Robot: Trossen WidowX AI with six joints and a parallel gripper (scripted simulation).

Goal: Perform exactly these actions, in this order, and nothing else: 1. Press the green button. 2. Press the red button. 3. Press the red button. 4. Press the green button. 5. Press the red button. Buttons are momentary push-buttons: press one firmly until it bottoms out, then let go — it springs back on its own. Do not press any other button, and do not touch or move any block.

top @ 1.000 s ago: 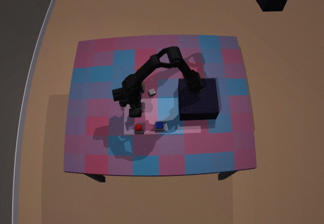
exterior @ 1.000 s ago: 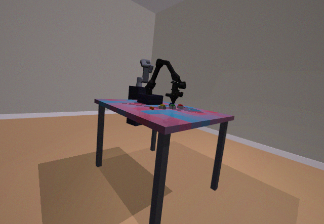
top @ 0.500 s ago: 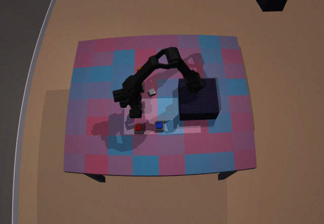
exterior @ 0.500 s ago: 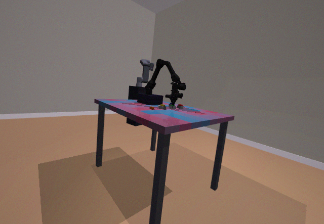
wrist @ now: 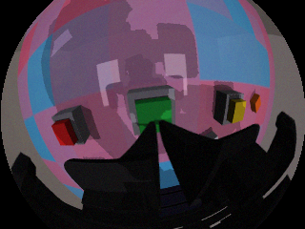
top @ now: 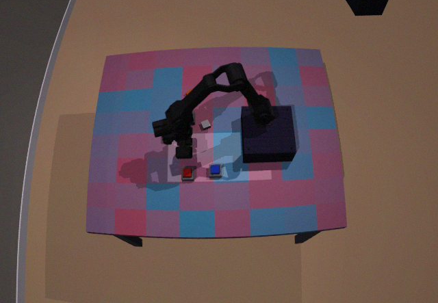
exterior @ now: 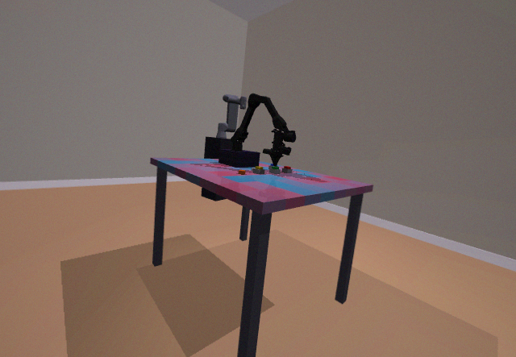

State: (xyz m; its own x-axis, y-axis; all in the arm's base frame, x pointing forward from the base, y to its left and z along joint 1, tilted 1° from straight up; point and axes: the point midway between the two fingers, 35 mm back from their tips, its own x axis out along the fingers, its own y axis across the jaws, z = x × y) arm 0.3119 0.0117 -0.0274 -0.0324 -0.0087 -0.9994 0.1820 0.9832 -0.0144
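The green button lies 1 cm below my gripper tip. From my gripper tip the other things lie so: white block 9 cm behind, 8 cm to the right, 3 cm below; then yellow button 12 cm to the right, 3 cm behind, 1 cm below; then red button 12 cm to the left, 2 cm ahead, 1 cm below.
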